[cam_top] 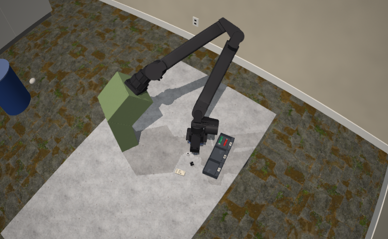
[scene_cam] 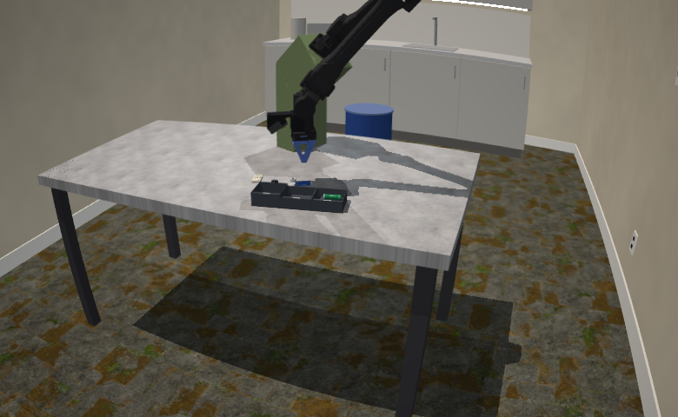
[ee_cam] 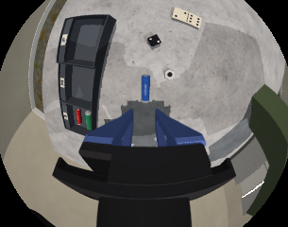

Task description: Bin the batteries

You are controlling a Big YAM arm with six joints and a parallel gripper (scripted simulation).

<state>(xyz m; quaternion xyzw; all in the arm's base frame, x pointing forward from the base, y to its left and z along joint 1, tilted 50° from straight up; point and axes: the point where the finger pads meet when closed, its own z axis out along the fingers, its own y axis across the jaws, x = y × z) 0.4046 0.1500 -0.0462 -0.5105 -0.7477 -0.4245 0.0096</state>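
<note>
My hand is 80 mm above the blue battery. Also, from my hand: white ring-shaped piece: 20 mm behind, 50 mm to the right, 80 mm below; black die: 30 mm ahead, 80 mm to the right, 80 mm below; dark three-compartment bin: 120 mm ahead, 50 mm to the left, 70 mm below.
</note>
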